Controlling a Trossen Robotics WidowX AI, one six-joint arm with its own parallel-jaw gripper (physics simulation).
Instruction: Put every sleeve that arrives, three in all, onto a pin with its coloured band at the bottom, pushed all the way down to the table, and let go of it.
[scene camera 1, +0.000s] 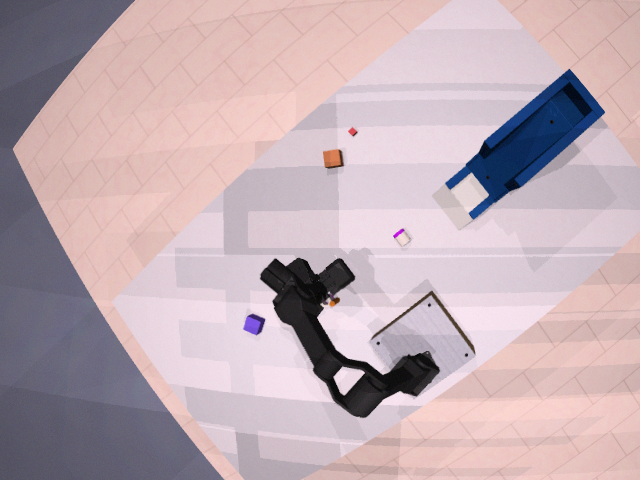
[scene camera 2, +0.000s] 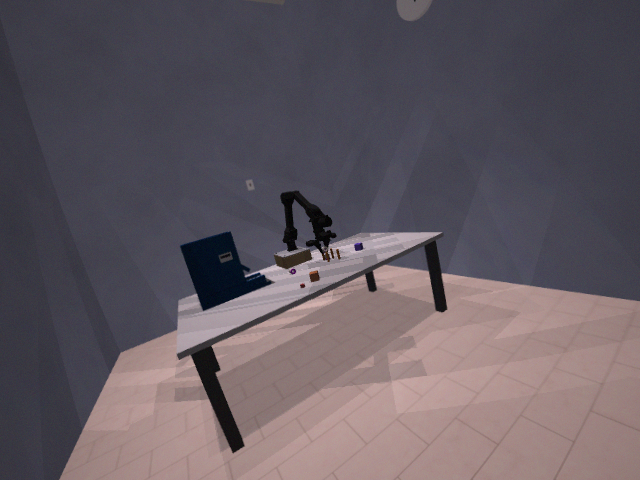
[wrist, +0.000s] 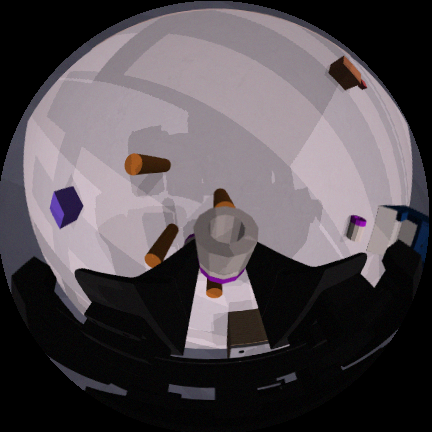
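Note:
My gripper (wrist: 220, 243) (scene camera 2: 325, 246) is shut on a grey sleeve (wrist: 226, 257), with its open end toward the wrist camera and its purple band at the lower end. Several brown pins with orange tops stand around it: one pin (wrist: 149, 164) at left, one (wrist: 162, 246) nearer, one (wrist: 223, 198) partly hidden behind the held sleeve's rim, and one (wrist: 214, 290) past its band. Another sleeve (wrist: 190, 239) is mostly hidden behind the left finger; how it sits cannot be told. A further sleeve (scene camera 1: 402, 237) (wrist: 356, 228) (scene camera 2: 292, 271) with a purple band lies apart, near the blue chute.
A blue chute (scene camera 1: 542, 193) (scene camera 2: 211, 273) with a pale end plate (scene camera 1: 469, 193) stands on the table. A purple cube (scene camera 1: 253, 324) (wrist: 66, 206), an orange cube (scene camera 1: 332, 158) (wrist: 345, 73) and a small red cube (scene camera 1: 352, 131) lie apart. The arm stands on a box (scene camera 1: 439, 325) (scene camera 2: 293, 258).

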